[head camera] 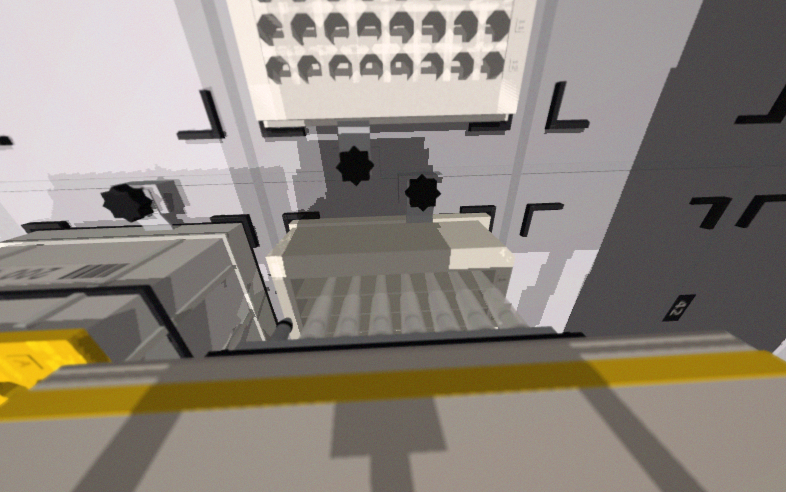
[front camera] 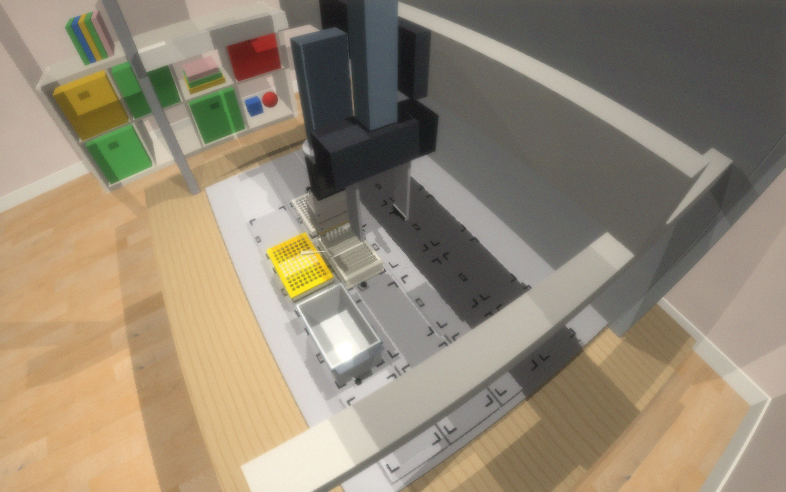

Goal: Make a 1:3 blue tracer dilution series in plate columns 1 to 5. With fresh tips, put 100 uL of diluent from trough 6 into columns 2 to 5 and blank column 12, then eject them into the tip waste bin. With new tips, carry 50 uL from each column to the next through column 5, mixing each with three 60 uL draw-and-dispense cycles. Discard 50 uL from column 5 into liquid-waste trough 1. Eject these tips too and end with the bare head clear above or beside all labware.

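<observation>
The pipetting head [front camera: 331, 211] [head camera: 394, 446] is low over the back end of the pale trough block [front camera: 362, 269] [head camera: 371, 261]. Several translucent tips [head camera: 379, 307] in a row point down into the block just inside its end wall, at its first trough. Their ends and any liquid are hidden. The white well plate [front camera: 301, 205] [head camera: 385, 101] is behind the block; columns 11 and 12 show in the head view. The yellow tip rack [front camera: 316, 287] [head camera: 52, 345] is left of the block. The grey bin [front camera: 356, 364] is in front of the rack. The parked plate gripper [front camera: 383, 229] hangs with its paddles apart, empty.
Black star knobs [head camera: 355, 165] [head camera: 422, 192] sit between plate and block. A third knob [head camera: 126, 202] is behind the rack carrier. A beige frame bar [front camera: 440, 371] crosses the front. A dark shadow [front camera: 440, 243] covers deck positions right of the block. Shelves [front camera: 46, 81] stand at back left.
</observation>
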